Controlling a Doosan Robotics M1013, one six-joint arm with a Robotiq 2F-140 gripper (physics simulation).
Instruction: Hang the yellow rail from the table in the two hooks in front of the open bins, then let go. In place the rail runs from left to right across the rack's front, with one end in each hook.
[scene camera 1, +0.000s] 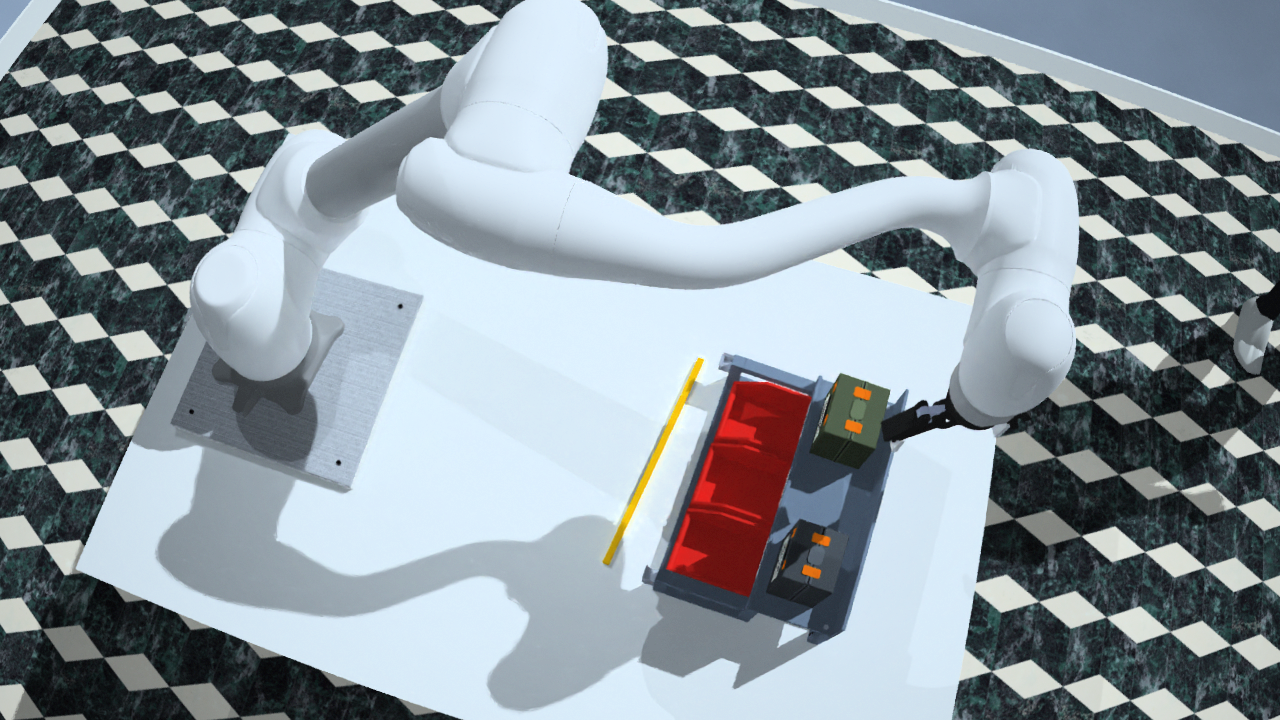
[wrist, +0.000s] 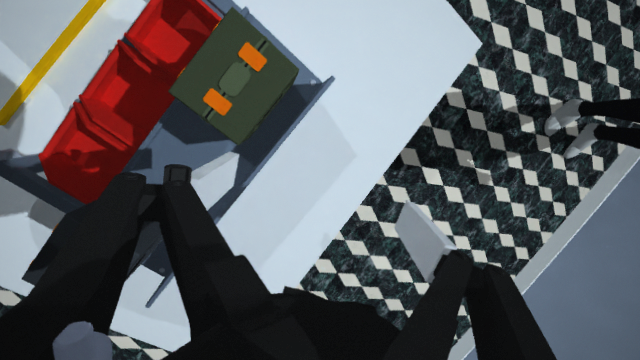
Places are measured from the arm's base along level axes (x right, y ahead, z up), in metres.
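Pixels of known places: gripper, fingertip midpoint: (scene camera 1: 944, 435) (wrist: 320, 193); arm's base at its link origin: (scene camera 1: 278, 350).
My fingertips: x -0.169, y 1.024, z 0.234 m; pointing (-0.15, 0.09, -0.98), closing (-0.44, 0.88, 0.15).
Note:
Ahead of a thing's pixels: the offset from my fingertips to its middle. "pt": to the spot under its first point.
The yellow rail @(dx +0.089, dy -0.373, dz -0.260 m) (scene camera 1: 655, 461) (wrist: 53, 60) lies on the white table, beside and apart from the rack's front. The blue-grey rack (scene camera 1: 868, 514) (wrist: 307, 92) holds a row of three open red bins @(dx +0.095, dy -0.212, dz -0.222 m) (scene camera 1: 735, 476) (wrist: 120, 90). In the scene view a small hook @(pt dx -0.089, dy -0.323, dz -0.211 m) (scene camera 1: 726, 361) is at the top front corner of the rack and another hook @(pt dx +0.280, dy -0.313, dz -0.211 m) (scene camera 1: 648, 575) at the bottom front corner; no rail is in them. My gripper (scene camera 1: 935, 420) (wrist: 320, 193) is open and empty, its fingers wide apart. It is above the rack's back side, away from the rail. One finger is mostly hidden in the scene view.
An olive box @(dx -0.022, dy -0.117, dz -0.115 m) (scene camera 1: 850, 420) (wrist: 235, 77) with orange clasps stands behind the bins. A dark grey box @(dx +0.209, dy -0.113, dz -0.103 m) (scene camera 1: 805, 564) stands behind them at the rack's other end; my finger covers most of that area in the wrist view. The arm's metal base plate (scene camera 1: 371, 358) is at the left.

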